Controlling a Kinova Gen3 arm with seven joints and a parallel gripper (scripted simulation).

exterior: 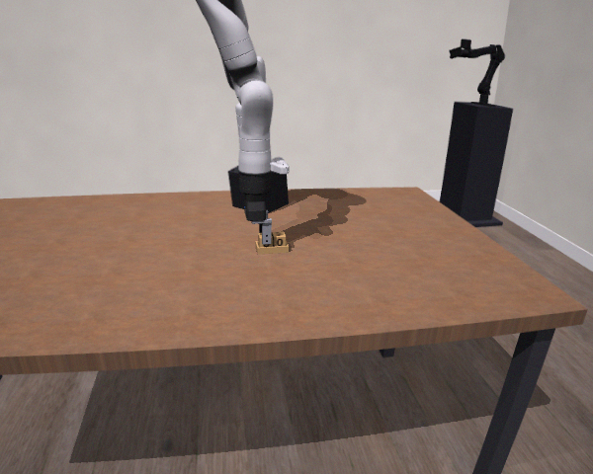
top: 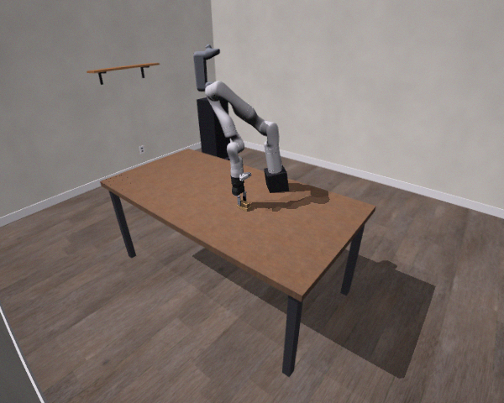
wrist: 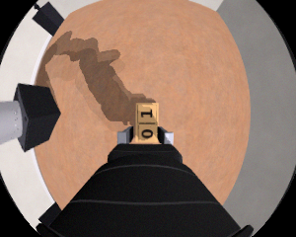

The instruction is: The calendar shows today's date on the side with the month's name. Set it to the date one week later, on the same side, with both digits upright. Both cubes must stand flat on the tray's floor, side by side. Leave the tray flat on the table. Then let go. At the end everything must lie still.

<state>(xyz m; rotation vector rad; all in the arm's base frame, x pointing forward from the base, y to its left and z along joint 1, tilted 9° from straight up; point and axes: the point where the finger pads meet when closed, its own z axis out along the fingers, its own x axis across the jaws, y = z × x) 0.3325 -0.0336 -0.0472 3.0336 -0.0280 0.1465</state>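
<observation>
Now: the wooden tray 2 cm to the left of my hand and 4 cm below it.
</observation>
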